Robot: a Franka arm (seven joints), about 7 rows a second.
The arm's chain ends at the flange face. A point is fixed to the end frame.
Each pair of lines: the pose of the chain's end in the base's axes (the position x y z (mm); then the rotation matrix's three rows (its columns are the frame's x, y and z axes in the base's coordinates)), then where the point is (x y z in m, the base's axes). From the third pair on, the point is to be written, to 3 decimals.
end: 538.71 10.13 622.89; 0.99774 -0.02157 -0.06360; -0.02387 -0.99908 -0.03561; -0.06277 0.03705 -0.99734
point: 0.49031 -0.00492 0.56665
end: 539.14 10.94 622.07; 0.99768 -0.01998 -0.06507; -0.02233 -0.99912 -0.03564; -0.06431 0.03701 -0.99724
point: 0.49068 -0.00418 0.56591
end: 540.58 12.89 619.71; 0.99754 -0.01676 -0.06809; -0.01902 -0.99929 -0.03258; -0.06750 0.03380 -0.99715
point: 0.492 -0.002 0.564
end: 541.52 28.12 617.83; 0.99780 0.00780 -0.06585; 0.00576 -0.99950 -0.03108; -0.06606 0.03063 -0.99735
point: 0.493 0.012 0.562
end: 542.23 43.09 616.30; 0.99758 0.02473 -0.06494; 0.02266 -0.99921 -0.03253; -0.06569 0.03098 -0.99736
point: 0.494 0.026 0.560
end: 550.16 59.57 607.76; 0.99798 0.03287 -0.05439; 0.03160 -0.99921 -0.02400; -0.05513 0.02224 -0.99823
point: 0.503 0.043 0.551
